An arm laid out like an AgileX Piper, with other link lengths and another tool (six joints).
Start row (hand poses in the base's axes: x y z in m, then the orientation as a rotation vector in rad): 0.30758 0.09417 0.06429 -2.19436 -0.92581 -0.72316
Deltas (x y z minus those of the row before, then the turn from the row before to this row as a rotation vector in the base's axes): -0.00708 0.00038 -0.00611 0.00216 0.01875 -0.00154; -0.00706 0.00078 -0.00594 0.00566 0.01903 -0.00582; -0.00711 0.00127 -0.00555 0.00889 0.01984 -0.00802; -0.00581 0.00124 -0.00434 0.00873 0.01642 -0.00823; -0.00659 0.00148 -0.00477 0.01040 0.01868 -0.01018; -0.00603 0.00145 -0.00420 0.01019 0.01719 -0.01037; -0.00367 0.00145 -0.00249 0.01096 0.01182 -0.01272; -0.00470 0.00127 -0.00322 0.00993 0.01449 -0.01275; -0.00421 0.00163 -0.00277 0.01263 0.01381 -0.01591; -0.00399 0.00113 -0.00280 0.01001 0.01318 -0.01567; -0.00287 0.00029 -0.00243 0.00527 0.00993 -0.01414; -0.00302 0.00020 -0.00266 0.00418 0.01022 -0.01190; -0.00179 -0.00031 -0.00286 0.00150 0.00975 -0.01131; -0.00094 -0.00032 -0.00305 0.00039 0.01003 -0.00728; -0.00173 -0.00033 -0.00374 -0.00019 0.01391 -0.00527
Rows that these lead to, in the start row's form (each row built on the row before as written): 0.30050 0.09455 0.05818 -2.19655 -0.91362 -0.70283; 0.29344 0.09533 0.05224 -2.19811 -0.89495 -0.68532; 0.28633 0.09660 0.04669 -2.19803 -0.87191 -0.66893; 0.28052 0.09784 0.04235 -2.19747 -0.85051 -0.65655; 0.27393 0.09932 0.03758 -2.19664 -0.82512 -0.64301; 0.26790 0.10077 0.03338 -2.19565 -0.80045 -0.63121; 0.26423 0.10222 0.03089 -2.19419 -0.77577 -0.62691; 0.25953 0.10349 0.02767 -2.19390 -0.75021 -0.61928; 0.25532 0.10512 0.02490 -2.19239 -0.72048 -0.61465; 0.25133 0.10625 0.02210 -2.19282 -0.69257 -0.60995; 0.24846 0.10654 0.01967 -2.19617 -0.67009 -0.60706; 0.24544 0.10674 0.01701 -2.19941 -0.65031 -0.60243; 0.24365 0.10643 0.01415 -2.20468 -0.63255 -0.59746; 0.24271 0.10611 0.01110 -2.20917 -0.61941 -0.58987; 0.24098 0.10578 0.00736 -2.21391 -0.60664 -0.57670
